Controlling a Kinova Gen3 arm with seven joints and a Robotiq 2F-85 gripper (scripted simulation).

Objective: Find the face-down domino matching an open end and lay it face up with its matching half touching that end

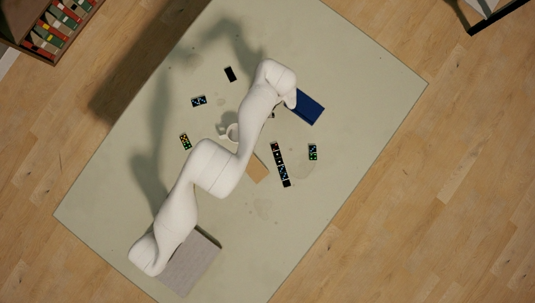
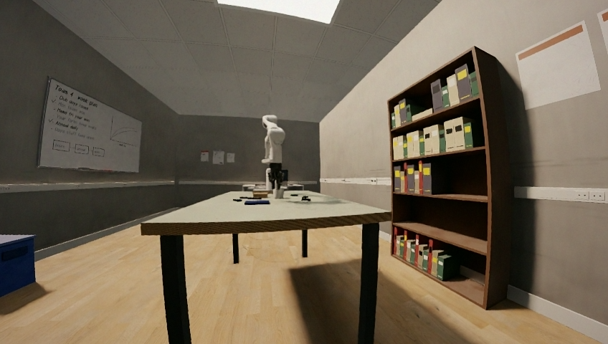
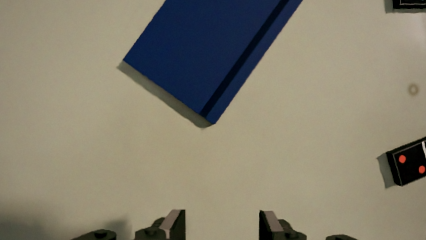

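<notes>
Right now the domino is 19 cm to the left of my hand, 8 cm below it and 1 cm ahead of it. From my hand the other things lie so: white mug 15 cm behind, 6 cm below, 3 cm to the left; then tan block 21 cm behind, 9 cm to the right, 7 cm below.
</notes>
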